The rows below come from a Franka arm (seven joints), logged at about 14 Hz.
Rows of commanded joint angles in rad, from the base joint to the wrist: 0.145, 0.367, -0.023, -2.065, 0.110, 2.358, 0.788; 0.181, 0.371, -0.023, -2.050, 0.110, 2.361, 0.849; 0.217, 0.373, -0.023, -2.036, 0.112, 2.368, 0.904; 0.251, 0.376, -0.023, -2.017, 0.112, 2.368, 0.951; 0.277, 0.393, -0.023, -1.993, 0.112, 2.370, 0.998; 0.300, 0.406, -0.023, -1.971, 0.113, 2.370, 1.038; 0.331, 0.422, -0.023, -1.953, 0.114, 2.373, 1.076; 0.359, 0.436, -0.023, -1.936, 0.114, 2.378, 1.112; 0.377, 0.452, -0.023, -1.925, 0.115, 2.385, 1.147; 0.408, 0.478, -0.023, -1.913, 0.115, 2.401, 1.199
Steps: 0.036, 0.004, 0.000, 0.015, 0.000, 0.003, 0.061; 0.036, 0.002, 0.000, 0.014, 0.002, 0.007, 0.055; 0.034, 0.003, 0.000, 0.019, 0.000, 0.000, 0.047; 0.026, 0.017, 0.000, 0.024, 0.000, 0.002, 0.047; 0.023, 0.013, 0.000, 0.022, 0.001, 0.000, 0.040; 0.031, 0.016, 0.000, 0.018, 0.001, 0.003, 0.038; 0.028, 0.014, 0.000, 0.017, 0.000, 0.005, 0.036; 0.018, 0.016, 0.000, 0.011, 0.001, 0.007, 0.035; 0.031, 0.026, 0.000, 0.012, 0.000, 0.016, 0.052
